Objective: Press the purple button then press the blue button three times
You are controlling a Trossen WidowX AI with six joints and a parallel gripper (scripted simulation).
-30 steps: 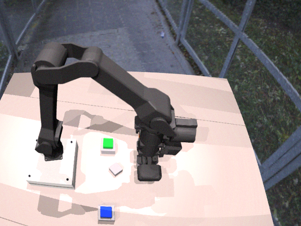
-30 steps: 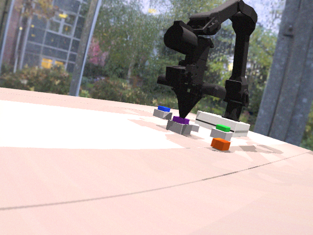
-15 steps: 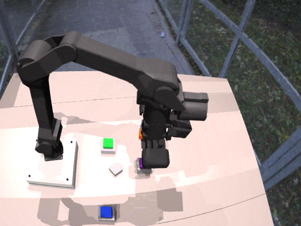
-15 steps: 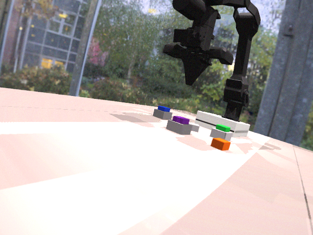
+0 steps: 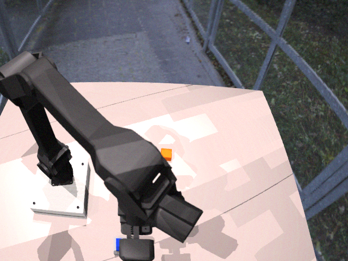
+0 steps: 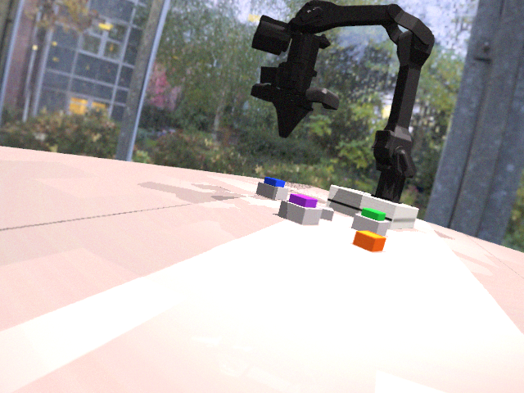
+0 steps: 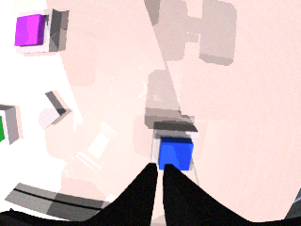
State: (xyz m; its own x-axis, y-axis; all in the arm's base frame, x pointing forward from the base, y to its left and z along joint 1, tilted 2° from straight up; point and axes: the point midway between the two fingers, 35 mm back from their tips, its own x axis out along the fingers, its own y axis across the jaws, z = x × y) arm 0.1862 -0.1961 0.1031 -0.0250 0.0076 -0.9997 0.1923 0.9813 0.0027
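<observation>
My gripper tip is 4 cm past the blue button, 2 cm to the left of it and 9 cm above it. Also, from my gripper tip: purple button 11 cm ahead, 12 cm to the left, 9 cm below; then grey block 2 cm ahead, 13 cm to the left, 12 cm below; then green button 1 cm ahead, 21 cm to the left, 9 cm below.
</observation>
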